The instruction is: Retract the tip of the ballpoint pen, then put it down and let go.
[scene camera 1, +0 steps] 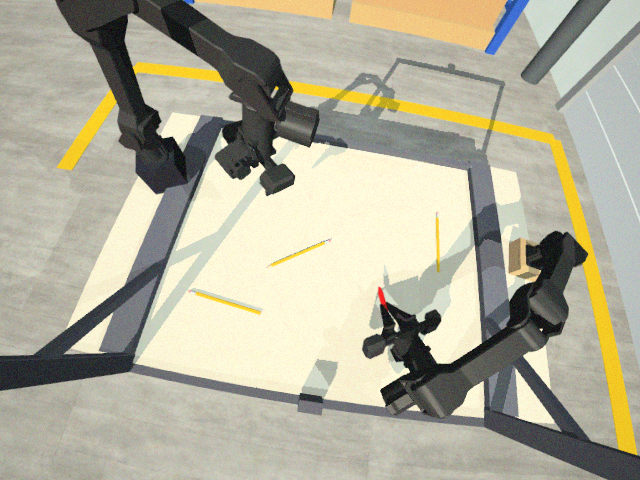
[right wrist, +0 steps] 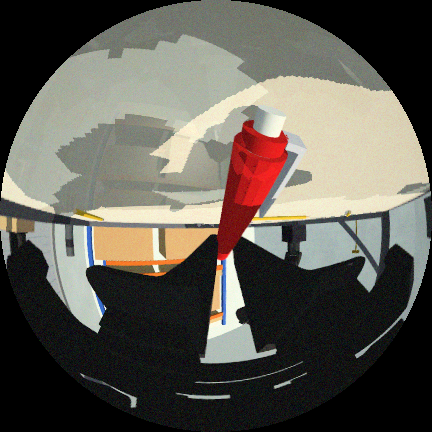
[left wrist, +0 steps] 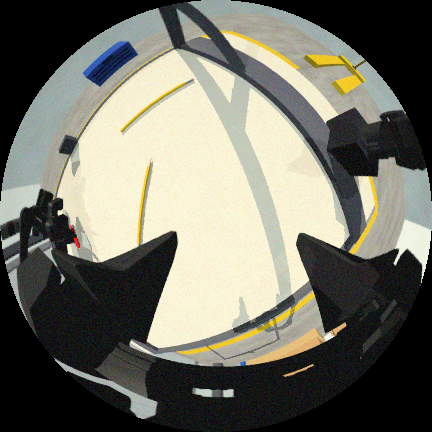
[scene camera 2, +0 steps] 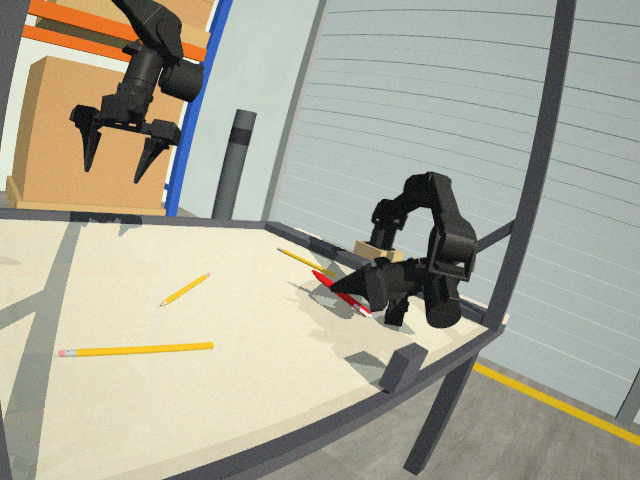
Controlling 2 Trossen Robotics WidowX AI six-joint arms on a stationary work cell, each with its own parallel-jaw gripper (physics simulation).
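Places are measured from the left arm's base along level axes (x right, y ahead, z up), in centimetres.
Pixels of known places: left gripper, fingertip midpoint: (scene camera 1: pixel 256 181) (left wrist: pixel 240 238) (scene camera 2: pixel 110 177); right gripper, fingertip midpoint: (scene camera 1: pixel 383 303) (right wrist: pixel 224 240) (left wrist: pixel 76 238) (scene camera 2: pixel 331 287); left arm's base, link origin: (scene camera 1: pixel 154 153) (left wrist: pixel 368 140); right arm's base, link origin: (scene camera 1: pixel 536 258) (scene camera 2: pixel 380 246).
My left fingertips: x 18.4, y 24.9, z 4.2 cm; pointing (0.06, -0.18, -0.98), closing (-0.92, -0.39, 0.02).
Note:
For each thing: its middle in the pictures, then the offset to it from my left fingertips.
- red ballpoint pen, body centre: (right wrist: pixel 230 236) (scene camera 2: pixel 340 292) (scene camera 1: pixel 384 310) (left wrist: pixel 74 234) dx +35.0, dy +22.7, dz -12.0 cm
- dark block, body centre: (scene camera 2: pixel 404 367) (scene camera 1: pixel 310 403) (left wrist: pixel 67 144) dx +49.1, dy +0.0, dz -11.7 cm
My right gripper (scene camera 1: pixel 385 308) (scene camera 2: pixel 333 289) is shut on the red ballpoint pen (scene camera 1: pixel 382 296) (scene camera 2: pixel 323 279) (left wrist: pixel 76 240) (right wrist: pixel 252 175), low over the right part of the table. The pen is tilted. Its red pointed end is up at the left in scene camera 2, and its white button end and clip are down at the lower right, close to the table top. Whether the button touches the table I cannot tell. In the right wrist view the white button stands out of the pen's end, and the pointed end is at the fingertips. My left gripper (scene camera 1: pixel 255 174) (scene camera 2: pixel 111 176) (left wrist: pixel 240 238) is open and empty, high over the table's far left.
Three yellow pencils lie on the table: one pencil (scene camera 1: pixel 299 253) (scene camera 2: pixel 185 289) near the middle, one pencil (scene camera 1: pixel 227 302) (scene camera 2: pixel 136 350) at the front left, one pencil (scene camera 1: pixel 437 242) (scene camera 2: pixel 302 259) at the right. A dark block (scene camera 1: pixel 311 404) (scene camera 2: pixel 404 366) stands at the front edge.

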